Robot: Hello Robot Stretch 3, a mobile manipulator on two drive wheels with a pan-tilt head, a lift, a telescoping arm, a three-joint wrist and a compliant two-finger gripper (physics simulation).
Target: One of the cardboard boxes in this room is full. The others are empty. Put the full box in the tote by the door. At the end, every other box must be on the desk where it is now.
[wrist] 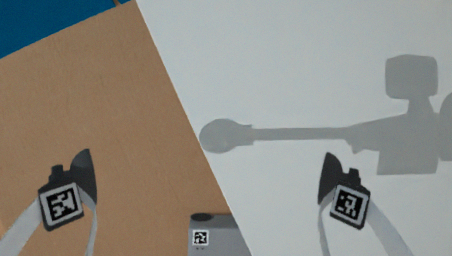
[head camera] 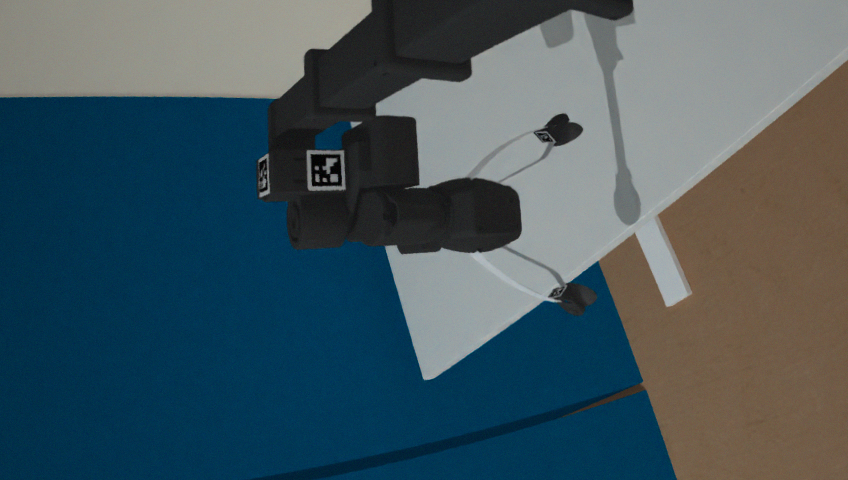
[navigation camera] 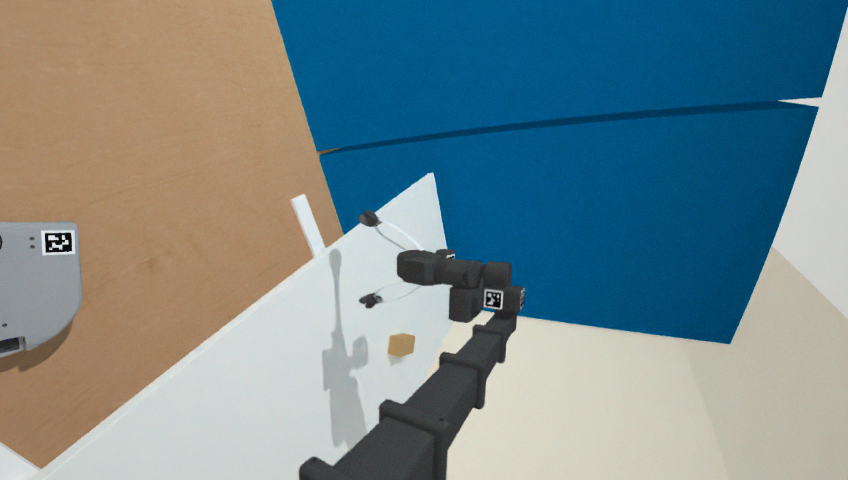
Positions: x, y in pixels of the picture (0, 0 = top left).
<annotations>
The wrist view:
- gripper: 210, 170
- white desk: 267, 96
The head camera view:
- gripper: 582, 213
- white desk: 663, 100
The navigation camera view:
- gripper: 361, 258
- white desk: 301, 373
</annotations>
